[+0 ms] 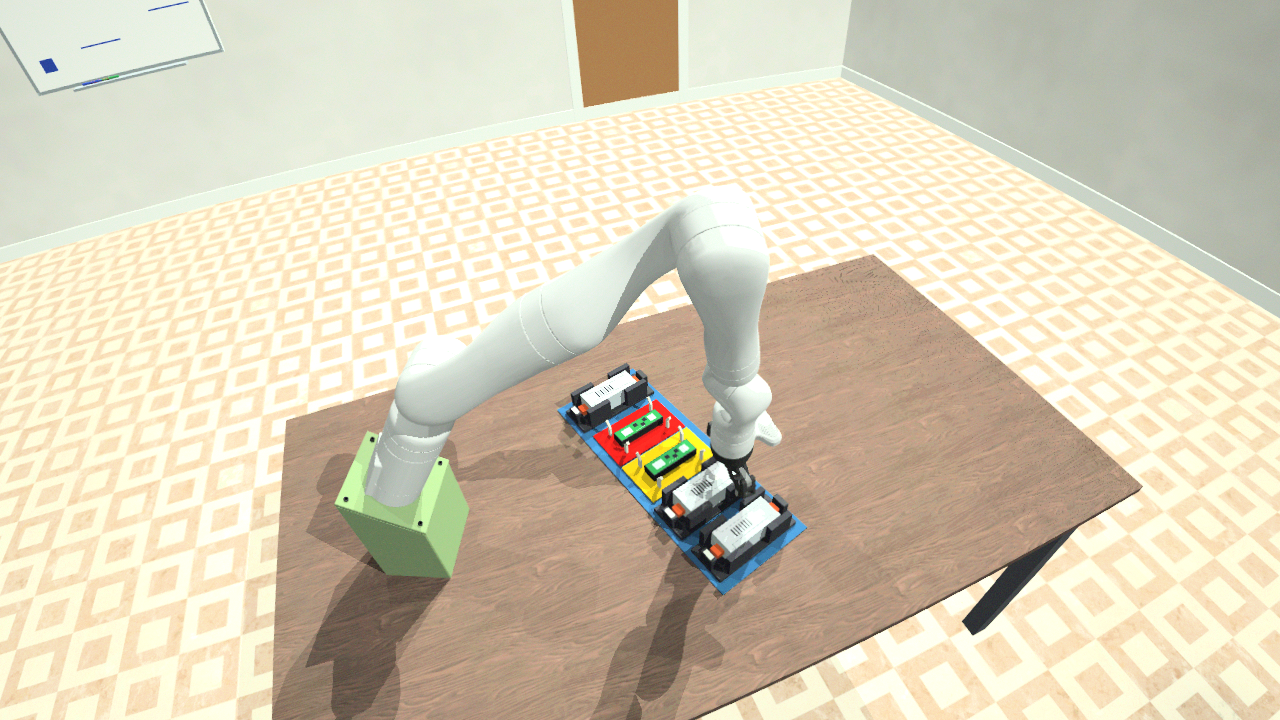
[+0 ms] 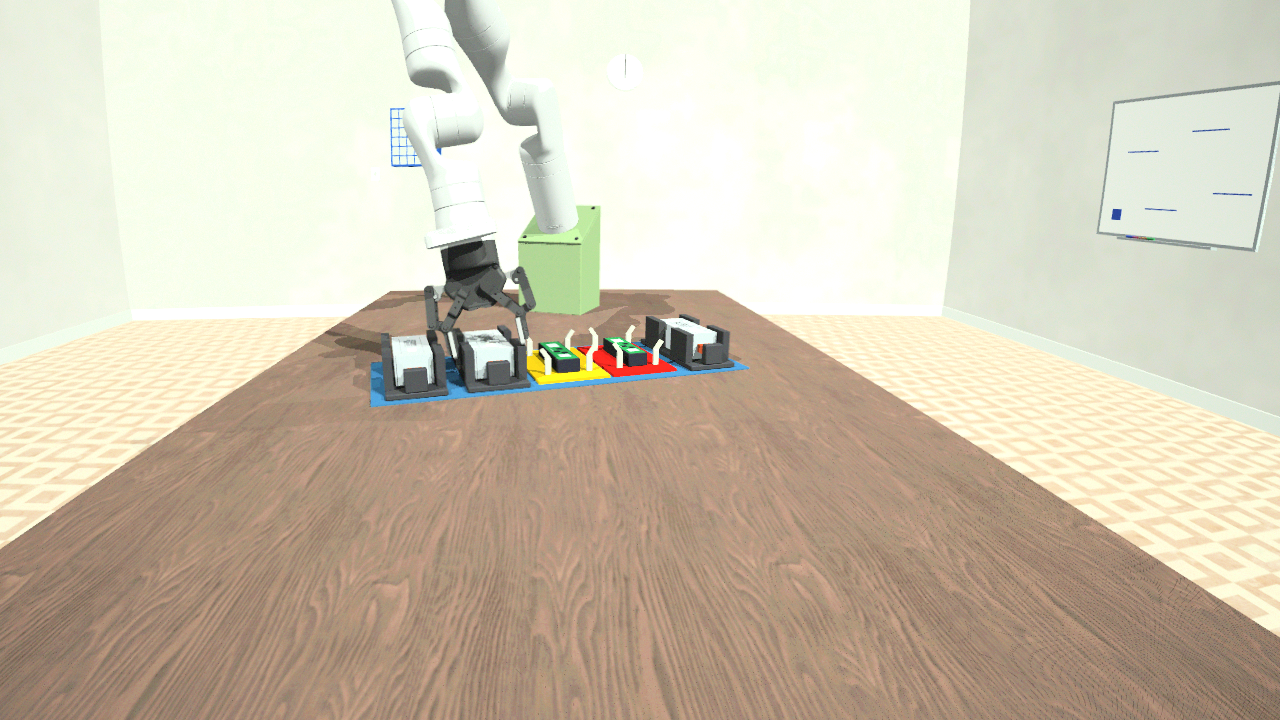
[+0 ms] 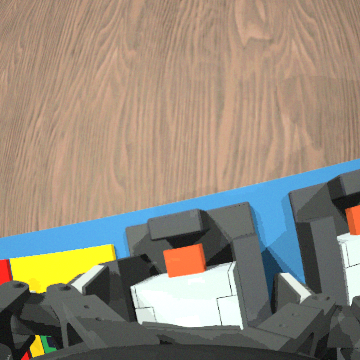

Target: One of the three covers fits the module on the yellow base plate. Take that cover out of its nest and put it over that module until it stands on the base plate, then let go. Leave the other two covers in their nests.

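Seen in the pictures: gripper, fingertip midpoint: [image 1: 728, 472] [image 2: 490, 351] [image 3: 190, 289]; arm's base at its link origin: [image 1: 395, 482] [image 2: 558, 222].
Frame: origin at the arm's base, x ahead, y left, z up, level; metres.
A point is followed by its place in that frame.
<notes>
The gripper [image 2: 487, 347] @[x 0.583, y -0.004, z -0.150 m] [image 3: 192, 283] @[x 0.583, y -0.004, z -0.150 m] is open, low over the white cover [image 1: 702, 491] @[x 0.521, y -0.036, z -0.146 m] [image 2: 487, 353] @[x 0.591, y -0.006, z -0.151 m] [image 3: 187, 302] @[x 0.577, y -0.005, z -0.146 m] in the nest beside the yellow base plate [image 1: 682, 479] [image 2: 572, 377] @[x 0.561, y 0.106, z -0.190 m] [image 3: 55, 262] @[x 0.557, y 0.107, z -0.190 m]. Its fingers stand on both sides of this nest, one towards the yellow plate. The cover sits in its dark nest, an orange block at its end. On the yellow plate stands a green-topped module [image 1: 671, 457] @[x 0.488, y 0.072, z -0.170 m] [image 2: 559, 356] @[x 0.527, y 0.083, z -0.169 m] between white posts. Another cover [image 1: 747, 526] @[x 0.578, y -0.127, z -0.146 m] [image 2: 413, 358] @[x 0.633, y -0.095, z -0.150 m] [image 3: 352, 270] @[x 0.610, y -0.082, z -0.146 m] sits in the end nest, and a third cover [image 1: 608, 392] @[x 0.393, y 0.258, z -0.146 m] [image 2: 687, 333] in the nest at the opposite end.
A red plate [image 2: 662, 366] @[x 0.489, y 0.233, z -0.190 m] [image 3: 4, 274] @[x 0.525, y 0.162, z -0.190 m] with a similar module [image 1: 638, 427] @[x 0.439, y 0.165, z -0.170 m] and white posts lies between the yellow plate and the third cover's nest. All stand on a blue mat [image 1: 792, 530] @[x 0.669, y -0.129, z -0.194 m] [image 2: 380, 398] @[x 0.670, y -0.129, z -0.194 m] [image 3: 270, 190] @[x 0.646, y -0.034, z -0.194 m]. The arm's green pedestal [image 1: 411, 537] @[x 0.015, y -0.077, z -0.054 m] [image 2: 550, 277] @[x 0.060, y -0.008, z -0.117 m] stands on the table.
</notes>
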